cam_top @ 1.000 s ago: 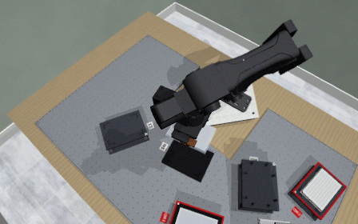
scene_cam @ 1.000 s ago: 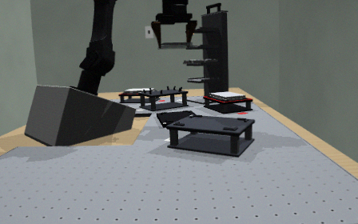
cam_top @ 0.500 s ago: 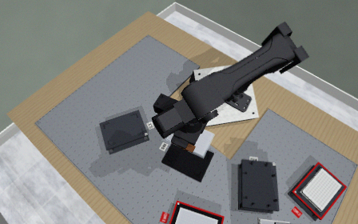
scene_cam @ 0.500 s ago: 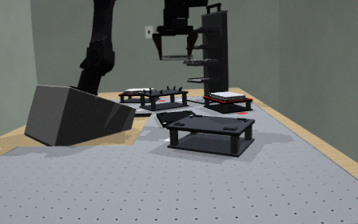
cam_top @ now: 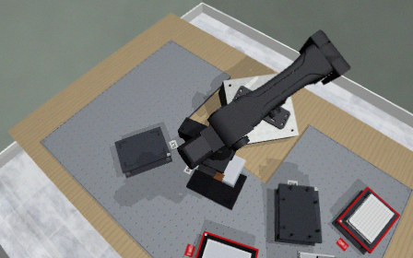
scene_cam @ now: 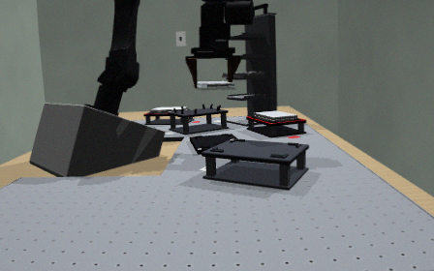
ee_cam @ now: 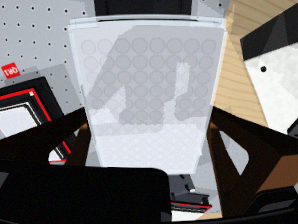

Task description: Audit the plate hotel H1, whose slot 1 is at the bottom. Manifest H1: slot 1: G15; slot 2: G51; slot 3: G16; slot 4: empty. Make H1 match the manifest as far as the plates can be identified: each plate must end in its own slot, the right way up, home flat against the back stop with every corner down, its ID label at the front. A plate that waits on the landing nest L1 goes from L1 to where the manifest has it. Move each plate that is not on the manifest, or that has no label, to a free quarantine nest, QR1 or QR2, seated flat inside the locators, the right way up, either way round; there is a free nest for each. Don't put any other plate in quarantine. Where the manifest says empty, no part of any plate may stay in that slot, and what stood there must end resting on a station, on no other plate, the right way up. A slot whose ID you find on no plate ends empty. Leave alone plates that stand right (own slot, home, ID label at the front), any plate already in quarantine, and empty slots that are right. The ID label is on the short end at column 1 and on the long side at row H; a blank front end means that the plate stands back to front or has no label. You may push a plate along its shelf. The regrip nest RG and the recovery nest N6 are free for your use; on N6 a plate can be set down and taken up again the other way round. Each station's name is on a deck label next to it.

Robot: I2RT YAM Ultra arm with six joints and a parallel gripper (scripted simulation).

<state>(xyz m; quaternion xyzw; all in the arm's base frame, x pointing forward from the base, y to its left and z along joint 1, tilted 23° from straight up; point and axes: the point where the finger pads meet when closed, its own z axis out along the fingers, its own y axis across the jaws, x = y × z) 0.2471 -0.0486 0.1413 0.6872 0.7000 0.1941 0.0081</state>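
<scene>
The flat black pad lies 150 mm below my hand. Also, from my hand: red-bordered quarantine nest (460 mm to the left, 120 mm below, 120 mm behind); N6 deck label (160 mm below, 110 mm to the right, 10 mm ahead); plate hotel H1 (370 mm to the left, 220 mm ahead, 30 mm above).
</scene>
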